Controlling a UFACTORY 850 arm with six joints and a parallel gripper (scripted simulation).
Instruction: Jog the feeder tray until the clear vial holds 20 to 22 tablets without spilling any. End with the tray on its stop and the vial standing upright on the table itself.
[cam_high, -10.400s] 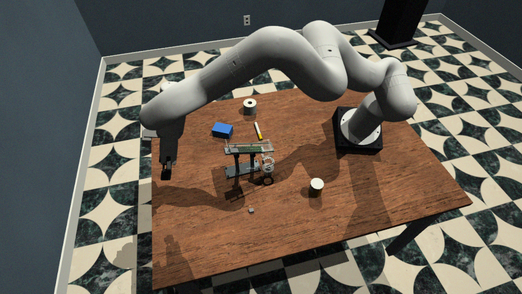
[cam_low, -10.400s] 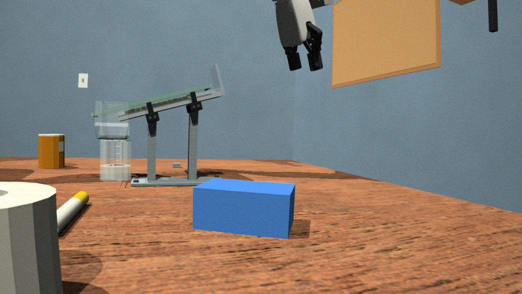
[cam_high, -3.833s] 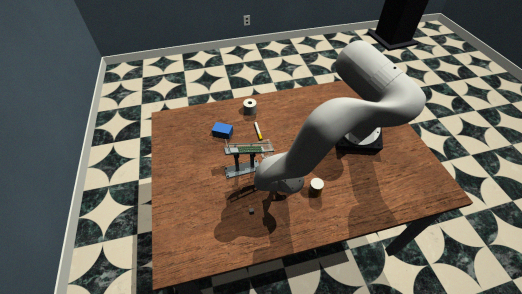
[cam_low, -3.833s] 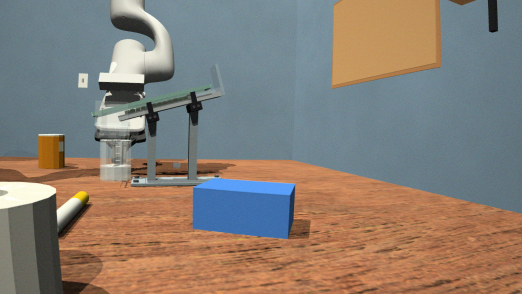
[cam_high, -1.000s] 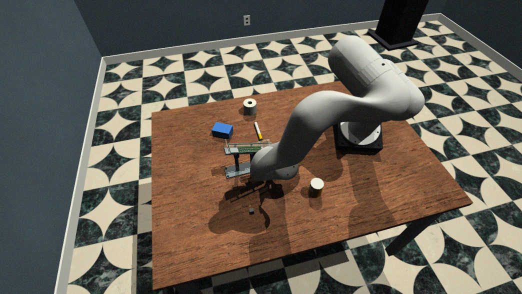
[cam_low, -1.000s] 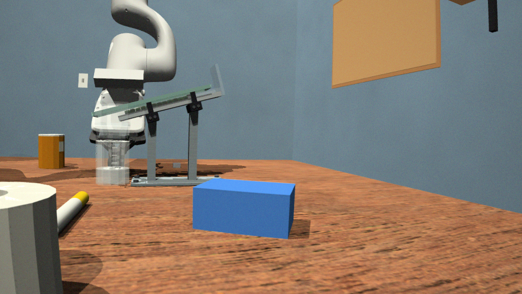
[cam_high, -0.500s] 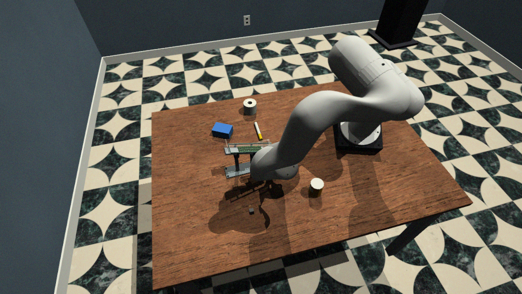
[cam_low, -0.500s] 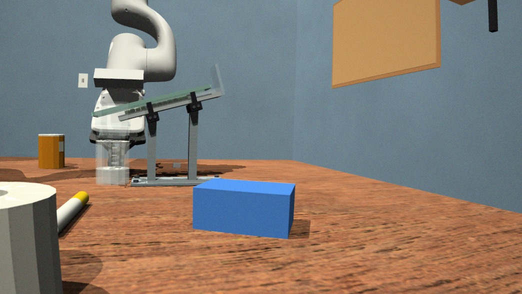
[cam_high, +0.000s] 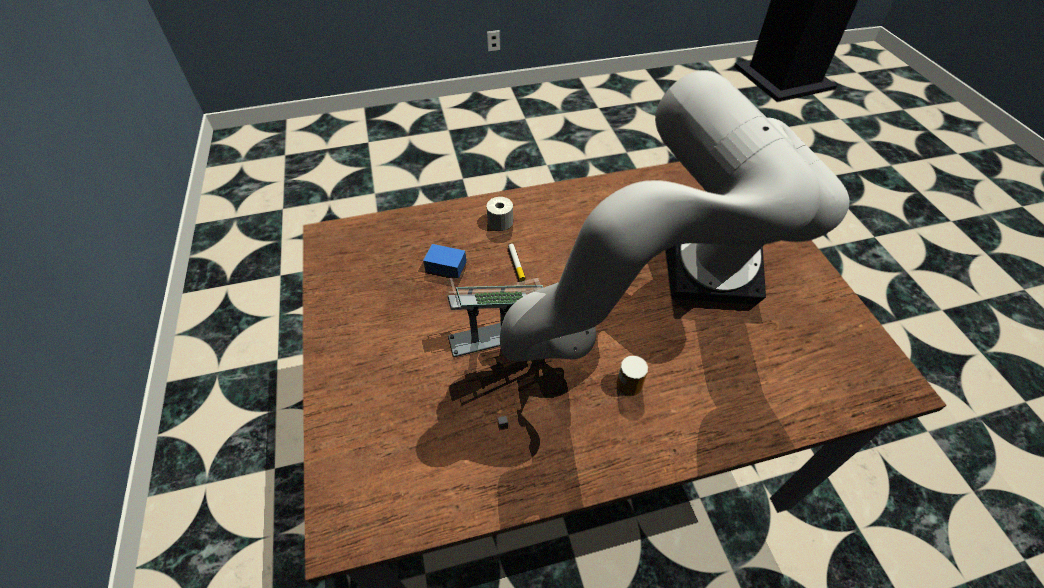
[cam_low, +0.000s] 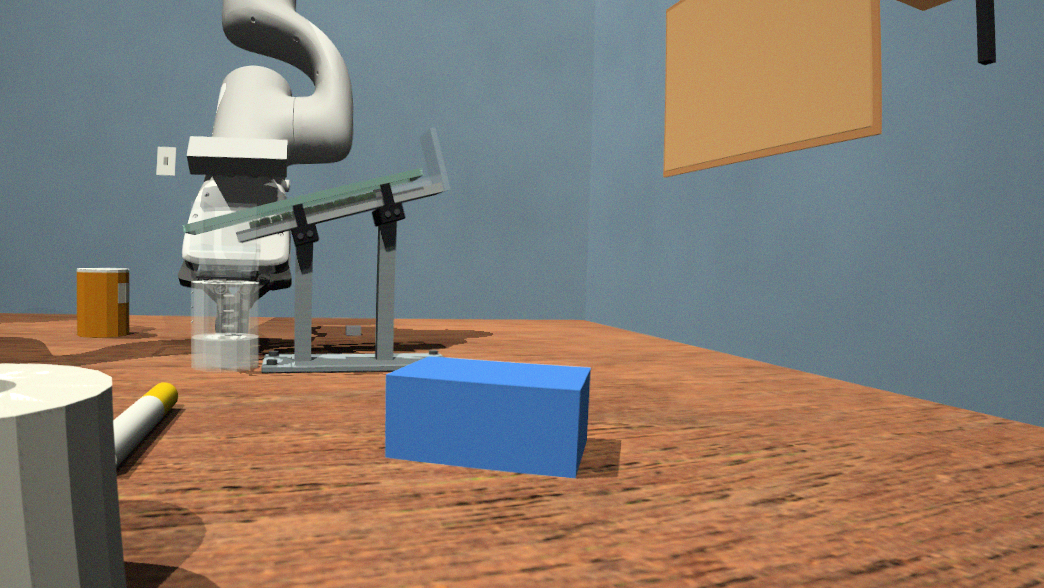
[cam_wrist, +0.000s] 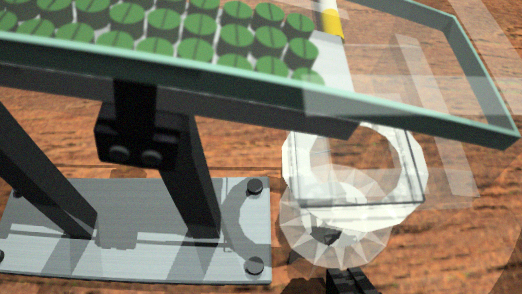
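Right now my hand is 50 mm to the left of the clear vial, 10 mm below it and 10 mm past it. From my hand the other things lie so: small grey cube (150 mm to the left, 140 mm ahead, 30 mm below); then orange jar (160 mm to the left, 150 mm behind, 10 mm above); then feeder tray (110 mm above, 100 mm ahead, 60 mm to the right).
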